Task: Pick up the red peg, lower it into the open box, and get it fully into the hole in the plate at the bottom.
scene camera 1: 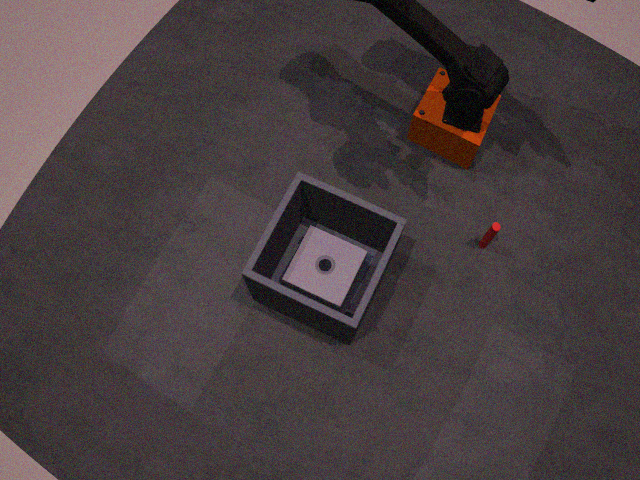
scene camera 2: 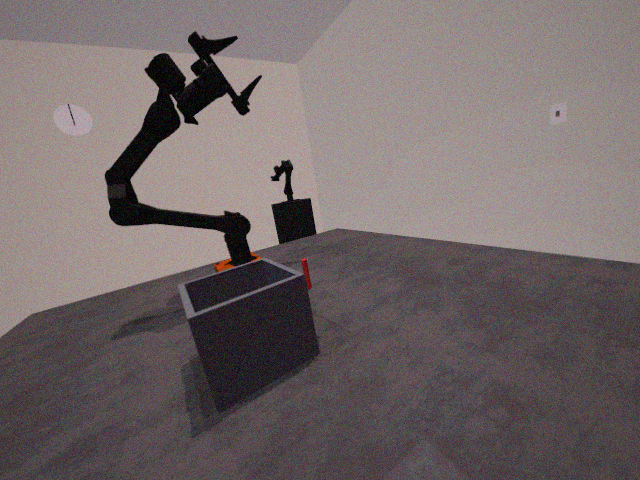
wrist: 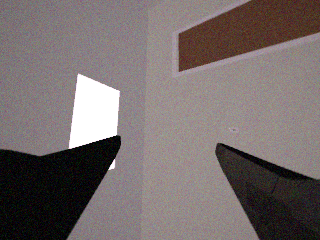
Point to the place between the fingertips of my gripper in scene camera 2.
At 249, 56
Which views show the pale plate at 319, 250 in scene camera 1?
Scene camera 1 only.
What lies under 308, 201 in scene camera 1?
A grey box.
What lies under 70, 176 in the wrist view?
My gripper.
